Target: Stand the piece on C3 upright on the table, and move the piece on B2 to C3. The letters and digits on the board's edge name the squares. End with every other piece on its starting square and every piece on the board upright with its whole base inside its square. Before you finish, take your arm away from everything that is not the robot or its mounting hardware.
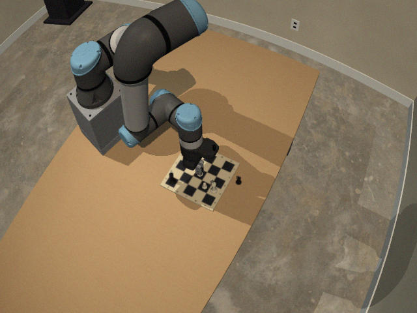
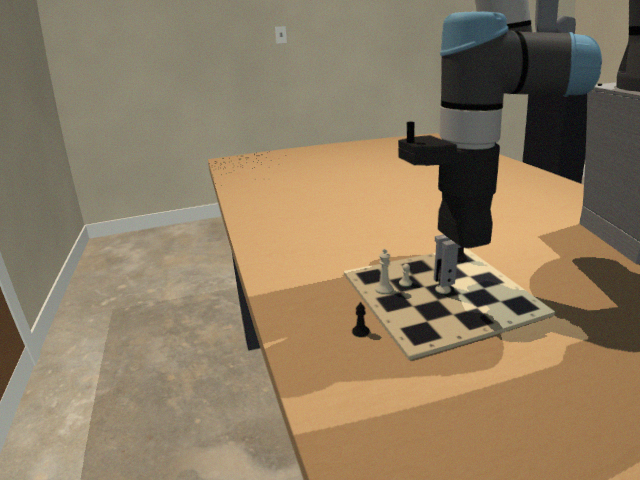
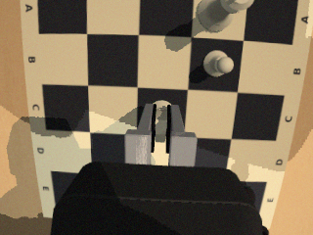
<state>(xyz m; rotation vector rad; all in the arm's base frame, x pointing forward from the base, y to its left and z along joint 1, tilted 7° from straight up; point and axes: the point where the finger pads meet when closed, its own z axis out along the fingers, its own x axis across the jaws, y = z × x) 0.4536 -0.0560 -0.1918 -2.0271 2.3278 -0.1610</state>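
The white knight lies 2 cm below my hand. The rest, counted from my hand: chessboard (3 cm below); then white pawn (3 cm ahead, 4 cm to the right, 2 cm below); then white king (7 cm ahead, 5 cm to the right).
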